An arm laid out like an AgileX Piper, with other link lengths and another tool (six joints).
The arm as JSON. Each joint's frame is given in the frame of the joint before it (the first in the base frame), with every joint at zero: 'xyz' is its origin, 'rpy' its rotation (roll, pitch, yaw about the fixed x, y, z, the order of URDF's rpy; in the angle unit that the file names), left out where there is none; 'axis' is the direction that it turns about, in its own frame. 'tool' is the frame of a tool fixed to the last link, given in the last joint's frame.
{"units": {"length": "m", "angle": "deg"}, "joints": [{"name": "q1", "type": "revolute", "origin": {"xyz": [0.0, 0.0, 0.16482]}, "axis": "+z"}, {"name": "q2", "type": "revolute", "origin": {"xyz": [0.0, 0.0, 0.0], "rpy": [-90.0, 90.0, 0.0]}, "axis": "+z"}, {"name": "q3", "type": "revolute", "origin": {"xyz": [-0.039, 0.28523, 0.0]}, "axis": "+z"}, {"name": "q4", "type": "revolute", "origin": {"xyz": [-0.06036, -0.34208, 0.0], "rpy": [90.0, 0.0, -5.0]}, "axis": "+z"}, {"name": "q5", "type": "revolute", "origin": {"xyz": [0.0, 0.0, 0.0], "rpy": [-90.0, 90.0, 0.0]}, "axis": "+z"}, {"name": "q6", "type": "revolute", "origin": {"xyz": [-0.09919, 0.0, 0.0], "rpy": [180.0, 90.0, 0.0]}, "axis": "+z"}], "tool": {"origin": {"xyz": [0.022, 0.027, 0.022], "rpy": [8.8, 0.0, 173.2]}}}
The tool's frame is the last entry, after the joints.
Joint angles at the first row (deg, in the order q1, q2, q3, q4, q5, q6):
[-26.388, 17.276, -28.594, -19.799, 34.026, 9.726]
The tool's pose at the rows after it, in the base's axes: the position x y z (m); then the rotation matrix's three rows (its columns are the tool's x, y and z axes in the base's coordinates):
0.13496 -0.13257 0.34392; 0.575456 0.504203 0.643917; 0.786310 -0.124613 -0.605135; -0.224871 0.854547 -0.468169
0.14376 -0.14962 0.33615; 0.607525 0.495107 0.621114; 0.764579 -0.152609 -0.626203; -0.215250 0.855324 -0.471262
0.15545 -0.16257 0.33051; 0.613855 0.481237 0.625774; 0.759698 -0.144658 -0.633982; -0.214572 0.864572 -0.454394
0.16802 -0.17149 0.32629; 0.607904 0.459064 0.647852; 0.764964 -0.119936 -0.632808; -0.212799 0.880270 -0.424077
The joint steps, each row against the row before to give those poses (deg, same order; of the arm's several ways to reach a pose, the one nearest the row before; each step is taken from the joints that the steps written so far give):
[-5.418, 4.840, 0.001, 3.596, -1.901, 0.134]
[-3.632, 4.441, 0.000, 0.764, -4.512, 0.019]
[-1.623, 3.973, -0.001, 0.106, -5.263, 0.010]
[-0.540, 3.268, 0.114, 0.006, -5.528, 0.091]

